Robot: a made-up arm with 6 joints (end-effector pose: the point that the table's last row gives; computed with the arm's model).
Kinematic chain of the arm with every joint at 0, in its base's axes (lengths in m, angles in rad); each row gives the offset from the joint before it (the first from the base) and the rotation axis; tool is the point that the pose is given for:
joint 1: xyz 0 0 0.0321 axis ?
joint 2: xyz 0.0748 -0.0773 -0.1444 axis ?
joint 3: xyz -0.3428 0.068 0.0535 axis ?
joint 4: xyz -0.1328 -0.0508 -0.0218 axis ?
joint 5: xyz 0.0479 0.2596 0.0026 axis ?
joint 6: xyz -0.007 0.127 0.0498 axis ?
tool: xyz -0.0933 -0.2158 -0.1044
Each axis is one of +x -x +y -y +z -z.
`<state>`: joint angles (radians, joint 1 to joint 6).
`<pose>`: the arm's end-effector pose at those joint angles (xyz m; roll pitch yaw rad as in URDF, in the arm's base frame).
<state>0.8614 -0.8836 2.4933 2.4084 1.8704 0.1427</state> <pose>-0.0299 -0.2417 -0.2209 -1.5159 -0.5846 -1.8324</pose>
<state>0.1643 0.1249 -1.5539 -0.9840 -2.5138 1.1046</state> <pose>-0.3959 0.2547 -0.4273 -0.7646 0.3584 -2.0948</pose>
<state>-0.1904 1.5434 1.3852 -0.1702 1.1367 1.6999</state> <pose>-0.2550 0.3904 -0.6066 -0.0480 0.0871 -2.7196</pose>
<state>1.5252 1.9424 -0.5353 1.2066 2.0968 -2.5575</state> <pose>-0.1698 0.1638 -0.1040 -3.0922 0.1343 0.2486</pose>
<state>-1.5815 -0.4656 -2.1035 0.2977 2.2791 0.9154</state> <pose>0.2775 0.3874 -0.0346 1.6306 0.0484 -1.3410</pose>
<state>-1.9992 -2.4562 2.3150 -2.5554 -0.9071 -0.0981</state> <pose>-0.0855 0.2566 -0.4182 -1.2055 -0.3432 -2.1754</pose>
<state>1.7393 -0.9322 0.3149 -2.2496 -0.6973 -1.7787</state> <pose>0.5681 -0.3811 -0.2412 2.8197 -1.1995 -0.6256</pose>
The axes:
joint 1: +z
joint 2: -x
joint 3: +y
joint 4: -z
joint 5: +y
joint 6: +x

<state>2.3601 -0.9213 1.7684 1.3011 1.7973 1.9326</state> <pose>-0.0603 -0.4065 -0.1628 -0.8194 -0.3295 -0.7094</pose>
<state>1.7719 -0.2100 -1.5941 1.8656 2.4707 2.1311</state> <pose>0.4653 -0.2944 0.2896 -2.2687 -0.4038 2.6083</pose>
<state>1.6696 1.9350 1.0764 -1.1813 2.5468 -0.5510</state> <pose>-0.0088 -0.3890 -0.4089 -2.5284 -0.7924 -1.8871</pose>
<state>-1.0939 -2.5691 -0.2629 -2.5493 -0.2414 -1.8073</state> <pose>-0.1801 0.5188 -0.4745 1.6820 -0.2792 2.5553</pose>
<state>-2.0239 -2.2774 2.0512 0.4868 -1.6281 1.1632</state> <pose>0.0871 0.5002 0.1680 2.9126 -0.2950 -1.7057</pose>
